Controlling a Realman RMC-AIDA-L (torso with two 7-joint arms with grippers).
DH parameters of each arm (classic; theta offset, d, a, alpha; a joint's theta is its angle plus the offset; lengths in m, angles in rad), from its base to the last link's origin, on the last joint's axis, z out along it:
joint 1: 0 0.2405 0 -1.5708
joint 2: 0 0 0 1.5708
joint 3: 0 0.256 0 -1.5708
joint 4: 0 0 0 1.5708
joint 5: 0 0.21 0 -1.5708
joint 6: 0 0 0 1.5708
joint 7: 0 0.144 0 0
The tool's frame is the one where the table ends.
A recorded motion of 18 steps. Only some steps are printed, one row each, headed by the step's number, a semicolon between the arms.
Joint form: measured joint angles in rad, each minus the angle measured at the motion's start. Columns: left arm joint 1, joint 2, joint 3, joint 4, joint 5, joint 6, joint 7; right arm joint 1, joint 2, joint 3, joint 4, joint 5, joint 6, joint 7.
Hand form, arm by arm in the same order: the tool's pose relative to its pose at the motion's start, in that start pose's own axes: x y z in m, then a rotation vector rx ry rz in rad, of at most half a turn. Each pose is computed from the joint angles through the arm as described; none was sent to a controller.
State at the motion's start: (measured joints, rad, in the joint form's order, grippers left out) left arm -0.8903 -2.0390 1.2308 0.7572 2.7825 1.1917 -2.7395; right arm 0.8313 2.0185 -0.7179 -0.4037 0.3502 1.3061 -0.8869
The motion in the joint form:
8: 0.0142 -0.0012 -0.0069 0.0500 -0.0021 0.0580 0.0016; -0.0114 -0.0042 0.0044 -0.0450 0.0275 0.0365 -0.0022
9: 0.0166 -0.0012 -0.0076 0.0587 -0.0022 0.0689 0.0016; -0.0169 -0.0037 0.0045 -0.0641 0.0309 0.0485 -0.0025
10: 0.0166 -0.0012 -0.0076 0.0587 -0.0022 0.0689 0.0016; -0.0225 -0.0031 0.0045 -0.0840 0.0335 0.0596 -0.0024
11: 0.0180 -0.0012 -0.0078 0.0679 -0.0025 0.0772 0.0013; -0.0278 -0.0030 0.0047 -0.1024 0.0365 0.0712 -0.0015
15: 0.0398 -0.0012 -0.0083 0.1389 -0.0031 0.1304 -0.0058; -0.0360 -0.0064 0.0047 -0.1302 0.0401 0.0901 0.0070
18: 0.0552 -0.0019 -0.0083 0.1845 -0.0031 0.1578 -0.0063; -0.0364 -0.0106 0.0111 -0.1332 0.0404 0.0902 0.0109
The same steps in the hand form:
8: -0.0022 0.0013 -0.0068 -0.0161 -0.0134 0.0007; -0.0034 -0.0010 -0.0092 -0.0143 -0.0286 0.0034
9: -0.0027 0.0015 -0.0081 -0.0186 -0.0167 0.0011; -0.0037 -0.0017 -0.0121 -0.0140 -0.0345 0.0022
10: -0.0027 0.0015 -0.0081 -0.0186 -0.0167 0.0011; -0.0041 -0.0026 -0.0151 -0.0120 -0.0407 0.0009
11: -0.0023 0.0017 -0.0096 -0.0199 -0.0167 0.0025; -0.0043 -0.0034 -0.0181 -0.0111 -0.0462 0.0009
15: -0.0032 0.0014 -0.0192 -0.0236 -0.0147 0.0017; -0.0042 -0.0057 -0.0240 -0.0071 -0.0535 0.0083
18: -0.0038 0.0009 -0.0251 -0.0232 -0.0085 0.0048; -0.0048 -0.0076 -0.0264 -0.0038 -0.0613 0.0163

